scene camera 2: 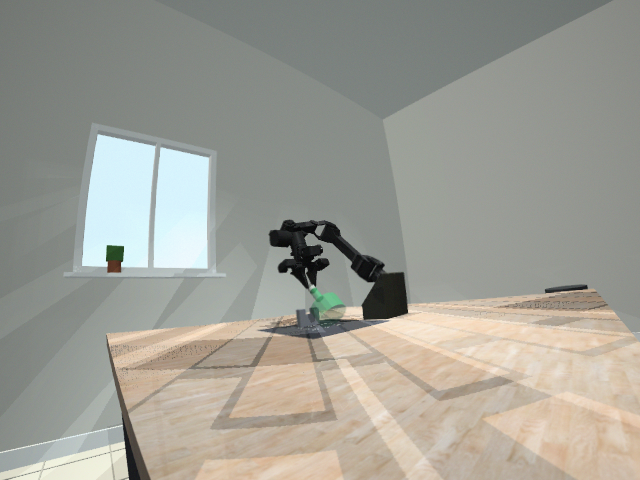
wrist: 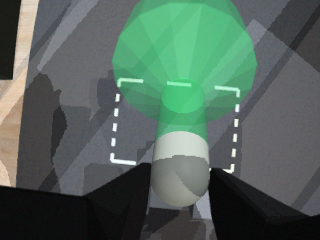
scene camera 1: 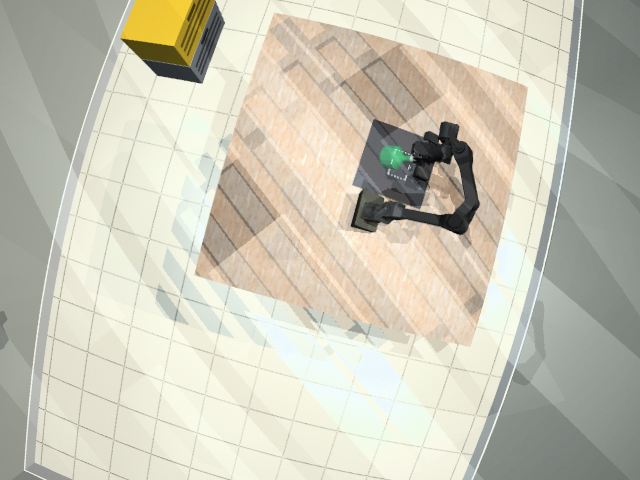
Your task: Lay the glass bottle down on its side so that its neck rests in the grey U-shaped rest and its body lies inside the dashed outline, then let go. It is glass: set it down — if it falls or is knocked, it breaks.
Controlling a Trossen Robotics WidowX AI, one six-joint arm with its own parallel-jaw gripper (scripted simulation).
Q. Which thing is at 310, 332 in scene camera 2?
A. A dark mat.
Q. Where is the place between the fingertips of the gripper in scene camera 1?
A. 414, 159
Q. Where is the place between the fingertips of the gripper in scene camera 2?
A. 311, 288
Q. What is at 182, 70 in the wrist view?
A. A green glass bottle.
